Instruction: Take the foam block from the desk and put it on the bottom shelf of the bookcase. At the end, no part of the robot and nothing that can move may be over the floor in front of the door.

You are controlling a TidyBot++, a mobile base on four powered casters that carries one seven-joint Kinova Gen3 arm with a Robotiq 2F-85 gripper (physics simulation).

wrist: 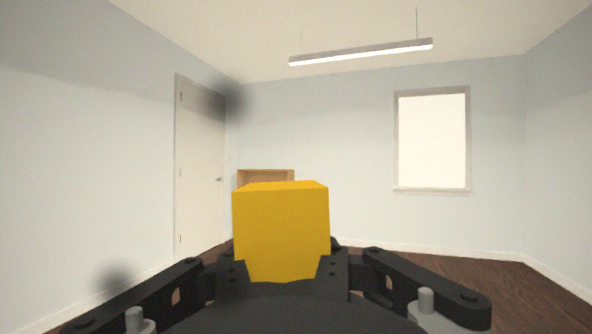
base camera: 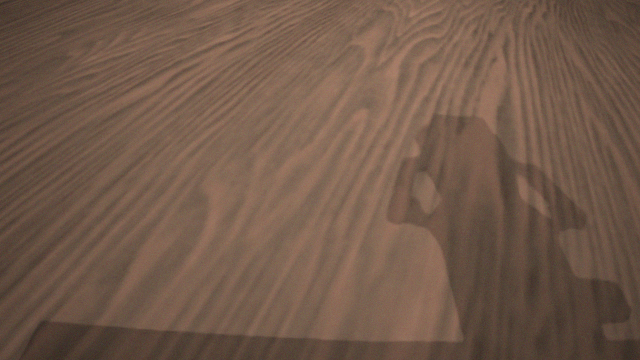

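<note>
My gripper is shut on the yellow foam block, which stands up between the fingers in the middle of the wrist view. The light wood bookcase is across the room at the far wall, behind the block. Its top part shows above the block; its lower part and bottom shelf are hidden by the block and gripper. The white door is closed, in the left wall near the bookcase. The desk does not show in either view.
The brown wood floor runs ahead of the base, with the shadow of the arm and gripper on it. A window is in the far wall, right of the bookcase. A long lamp hangs from the ceiling. Two dark smudges blur the wrist view.
</note>
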